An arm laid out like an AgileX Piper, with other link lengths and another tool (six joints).
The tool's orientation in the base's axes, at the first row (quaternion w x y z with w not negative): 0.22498 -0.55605 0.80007 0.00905
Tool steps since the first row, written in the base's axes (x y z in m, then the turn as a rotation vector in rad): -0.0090 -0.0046 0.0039 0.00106 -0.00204 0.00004; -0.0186 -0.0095 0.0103 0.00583 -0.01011 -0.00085; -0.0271 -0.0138 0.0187 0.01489 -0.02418 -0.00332; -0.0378 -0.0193 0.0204 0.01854 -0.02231 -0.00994; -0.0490 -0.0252 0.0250 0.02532 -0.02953 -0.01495; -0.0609 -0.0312 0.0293 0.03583 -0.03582 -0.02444; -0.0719 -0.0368 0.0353 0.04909 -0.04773 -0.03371; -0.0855 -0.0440 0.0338 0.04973 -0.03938 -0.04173
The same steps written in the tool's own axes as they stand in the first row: 0.0052 0.0054 -0.0079 0.00149 -0.00174 -0.00020; 0.0098 0.0106 -0.0183 0.00763 -0.00887 0.00013; 0.0129 0.0146 -0.0299 0.01847 -0.02175 0.00179; 0.0201 0.0216 -0.0367 0.01824 -0.02274 0.00951; 0.0268 0.0283 -0.0463 0.02459 -0.03037 0.01448; 0.0339 0.0356 -0.0559 0.03072 -0.03993 0.02502; 0.0397 0.0419 -0.0666 0.04098 -0.05414 0.03484; 0.0504 0.0517 -0.0719 0.03638 -0.04964 0.04448
